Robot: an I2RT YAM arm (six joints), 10 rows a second.
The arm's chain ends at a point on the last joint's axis. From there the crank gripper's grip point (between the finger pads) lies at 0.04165 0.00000 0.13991 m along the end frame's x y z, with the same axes.
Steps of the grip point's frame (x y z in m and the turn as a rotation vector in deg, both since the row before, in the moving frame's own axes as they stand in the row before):
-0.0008 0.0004 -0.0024 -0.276 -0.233 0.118
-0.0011 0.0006 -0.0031 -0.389 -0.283 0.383
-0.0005 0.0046 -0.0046 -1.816 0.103 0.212
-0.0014 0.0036 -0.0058 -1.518 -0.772 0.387
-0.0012 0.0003 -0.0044 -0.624 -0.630 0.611
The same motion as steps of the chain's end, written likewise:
-0.0002 -0.0004 -0.0026 -0.276 -0.233 0.118
-0.0004 -0.0006 -0.0033 -0.389 -0.283 0.383
-0.0007 0.0000 -0.0045 -1.816 0.103 0.212
0.0005 -0.0004 -0.0063 -1.518 -0.772 0.387
0.0004 -0.0017 -0.0048 -0.624 -0.630 0.611

